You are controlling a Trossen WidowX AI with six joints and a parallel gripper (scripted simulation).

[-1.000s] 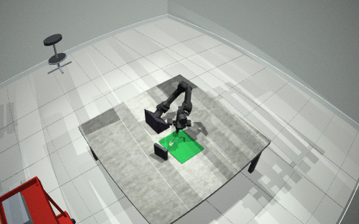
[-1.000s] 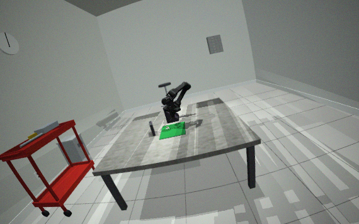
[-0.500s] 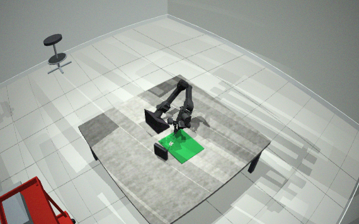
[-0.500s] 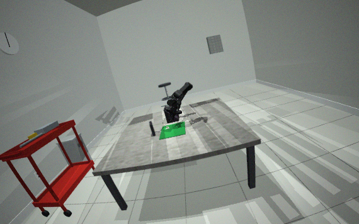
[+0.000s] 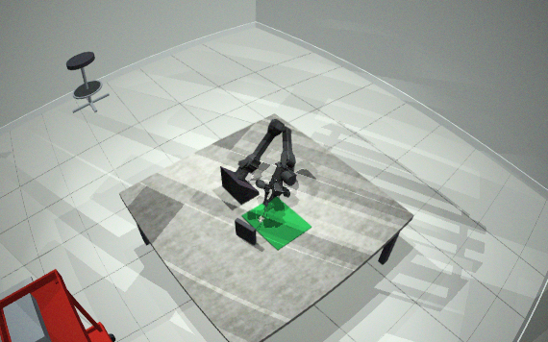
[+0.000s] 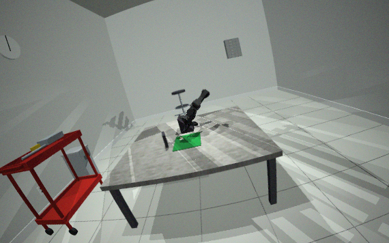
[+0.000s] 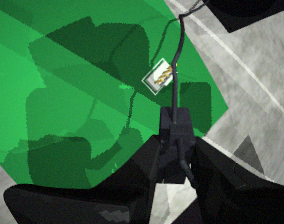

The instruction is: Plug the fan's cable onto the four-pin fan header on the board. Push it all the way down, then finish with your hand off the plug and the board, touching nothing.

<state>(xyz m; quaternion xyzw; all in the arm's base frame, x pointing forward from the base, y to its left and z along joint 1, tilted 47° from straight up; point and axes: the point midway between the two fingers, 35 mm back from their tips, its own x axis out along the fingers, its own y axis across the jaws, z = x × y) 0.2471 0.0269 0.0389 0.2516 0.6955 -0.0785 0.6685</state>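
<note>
The white four-pin header is 90 mm below my gripper tip, 60 mm to the right of it and 30 mm ahead of it. Also, from my gripper tip: green board 100 mm below, 80 mm ahead, 10 mm to the left; then black fan 180 mm to the right, 90 mm ahead, 30 mm below; then dark plug 10 mm below, 10 mm behind.
</note>
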